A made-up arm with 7 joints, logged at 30 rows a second.
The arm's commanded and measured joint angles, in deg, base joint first. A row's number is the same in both.
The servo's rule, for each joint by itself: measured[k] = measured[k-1] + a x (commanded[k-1-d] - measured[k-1]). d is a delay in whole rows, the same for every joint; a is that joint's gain. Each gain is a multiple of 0.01, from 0.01 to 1. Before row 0 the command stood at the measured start. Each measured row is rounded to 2 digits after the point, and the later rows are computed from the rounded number. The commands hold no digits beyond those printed.
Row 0, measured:
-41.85 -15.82 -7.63 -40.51 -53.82 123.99 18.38
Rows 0 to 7, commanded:
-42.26 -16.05 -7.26 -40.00 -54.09 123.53 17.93
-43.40 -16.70 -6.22 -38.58 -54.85 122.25 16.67
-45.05 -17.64 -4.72 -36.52 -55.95 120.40 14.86
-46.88 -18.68 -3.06 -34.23 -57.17 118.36 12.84
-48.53 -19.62 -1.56 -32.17 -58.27 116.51 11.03
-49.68 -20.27 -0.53 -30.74 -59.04 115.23 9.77
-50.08 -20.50 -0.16 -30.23 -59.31 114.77 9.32
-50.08 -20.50 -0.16 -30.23 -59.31 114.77 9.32
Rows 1 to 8, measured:
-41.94 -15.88 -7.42 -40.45 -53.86 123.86 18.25
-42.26 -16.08 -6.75 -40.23 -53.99 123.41 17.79
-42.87 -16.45 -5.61 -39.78 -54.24 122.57 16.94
-43.75 -16.99 -4.18 -39.11 -54.62 121.39 15.75
-44.80 -17.62 -2.71 -38.28 -55.09 120.02 14.38
-45.87 -18.26 -1.49 -37.38 -55.60 118.68 13.04
-46.80 -18.80 -0.75 -36.52 -56.08 117.59 11.96
-47.52 -19.21 -0.42 -35.77 -56.50 116.80 11.19
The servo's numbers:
d 0
a 0.22 0.24 0.56 0.12 0.13 0.28 0.29

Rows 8 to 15, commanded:
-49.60 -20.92 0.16 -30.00 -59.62 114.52 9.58
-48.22 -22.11 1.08 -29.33 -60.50 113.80 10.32
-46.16 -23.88 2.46 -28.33 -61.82 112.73 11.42
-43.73 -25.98 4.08 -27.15 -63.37 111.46 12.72
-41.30 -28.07 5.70 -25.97 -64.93 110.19 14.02
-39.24 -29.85 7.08 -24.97 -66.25 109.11 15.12
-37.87 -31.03 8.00 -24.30 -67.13 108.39 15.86
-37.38 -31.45 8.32 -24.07 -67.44 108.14 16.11
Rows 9 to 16, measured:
-47.98 -19.62 -0.10 -35.08 -56.91 116.16 10.72
-48.03 -20.22 0.56 -34.39 -57.38 115.50 10.60
-47.62 -21.10 1.62 -33.66 -57.96 114.72 10.84
-46.76 -22.27 3.00 -32.88 -58.66 113.81 11.39
-45.56 -23.66 4.51 -32.05 -59.48 112.80 12.15
-44.17 -25.15 5.95 -31.20 -60.36 111.77 13.01
-42.78 -26.56 7.10 -30.37 -61.24 110.82 13.84
-41.59 -27.73 7.78 -29.61 -62.05 110.07 14.50

